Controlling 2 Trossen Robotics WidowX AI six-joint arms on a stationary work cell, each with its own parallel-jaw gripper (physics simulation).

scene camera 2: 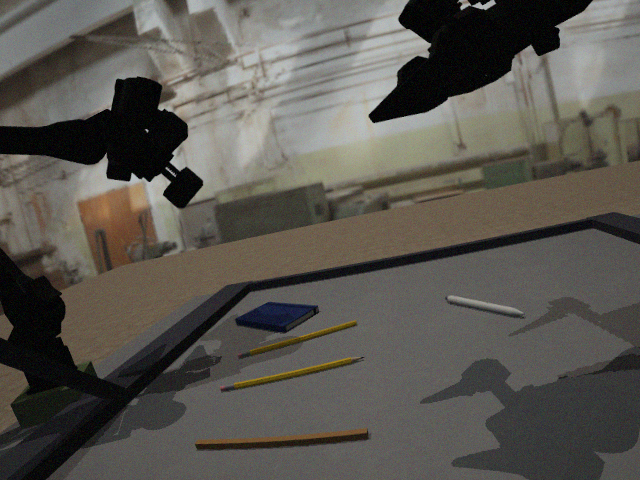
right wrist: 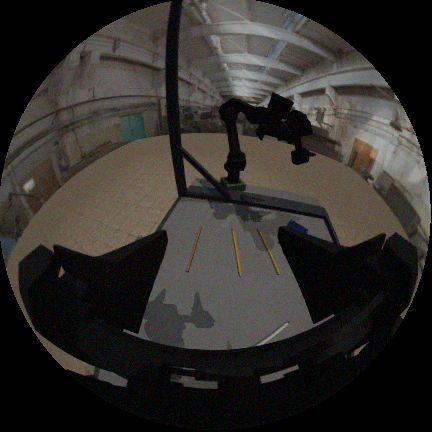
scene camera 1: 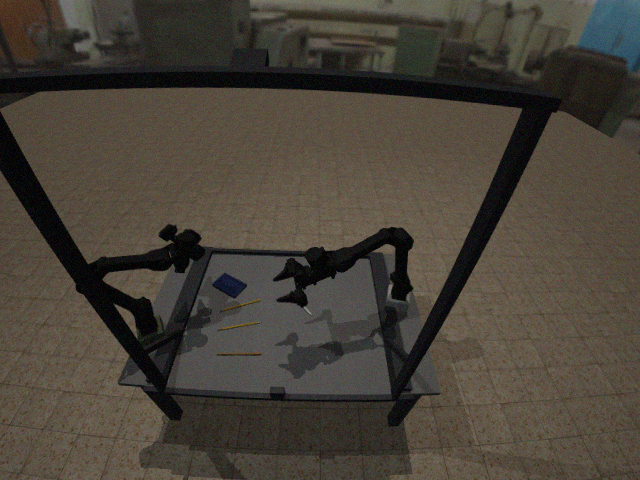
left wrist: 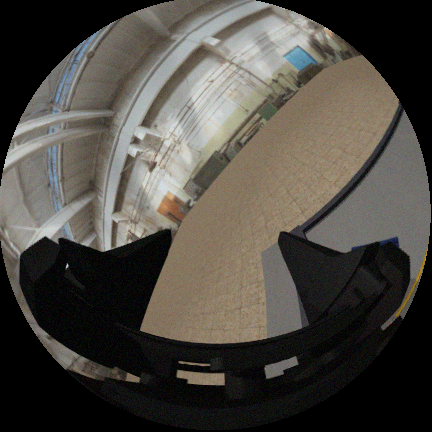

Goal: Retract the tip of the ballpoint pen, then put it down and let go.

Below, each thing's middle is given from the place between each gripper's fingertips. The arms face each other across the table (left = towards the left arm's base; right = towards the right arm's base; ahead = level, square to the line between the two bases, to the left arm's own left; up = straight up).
Labels:
Now: left hand 320 mm above the blue notebook (scene camera 2: pixel 281 317), 140 mm to the left of it and 40 mm past it.
My right hand is 290 mm short of the blue notebook, 280 mm above it and 210 mm to the right of it.

